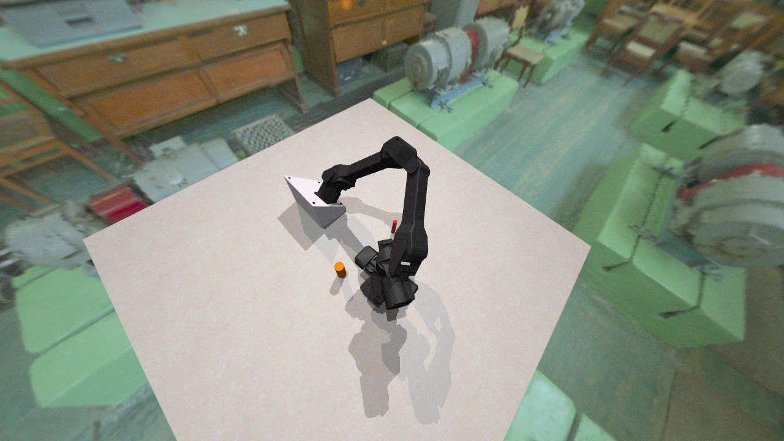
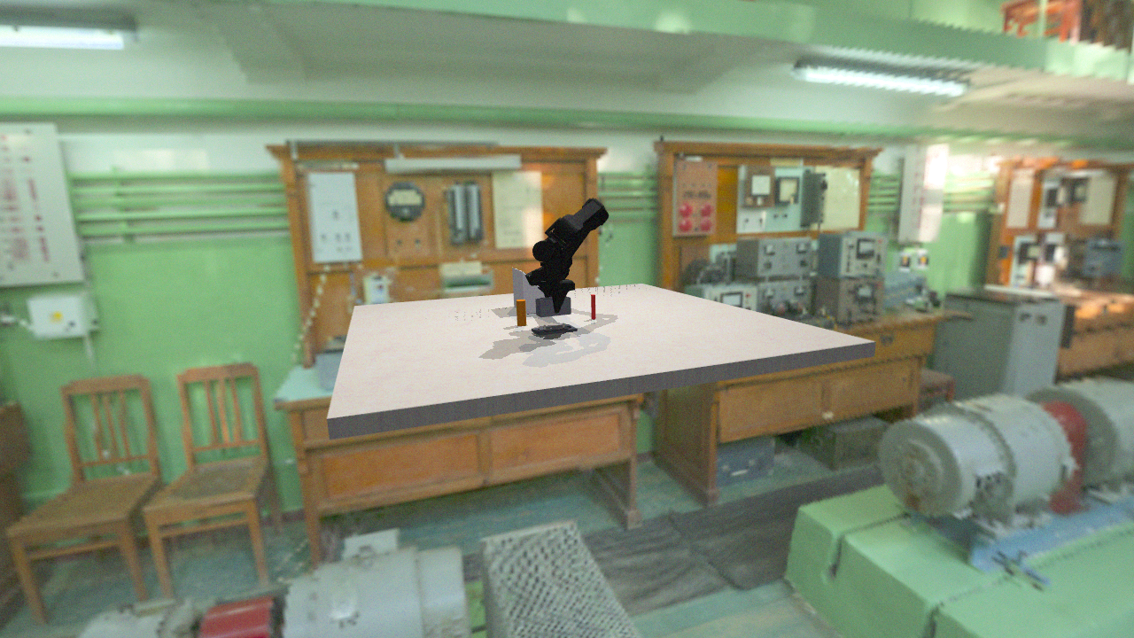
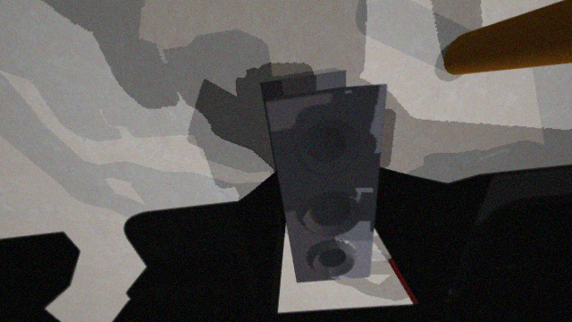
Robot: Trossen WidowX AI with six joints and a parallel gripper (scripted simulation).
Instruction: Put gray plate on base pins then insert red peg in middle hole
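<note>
The dark base lies 5 cm below my gripper tip. The rest, counted from my gripper tip: red peg 18 cm to the left, 10 cm behind, 2 cm below; then orange peg 13 cm behind, 6 cm to the right, 2 cm below; then gray plate 3 cm above.
</note>
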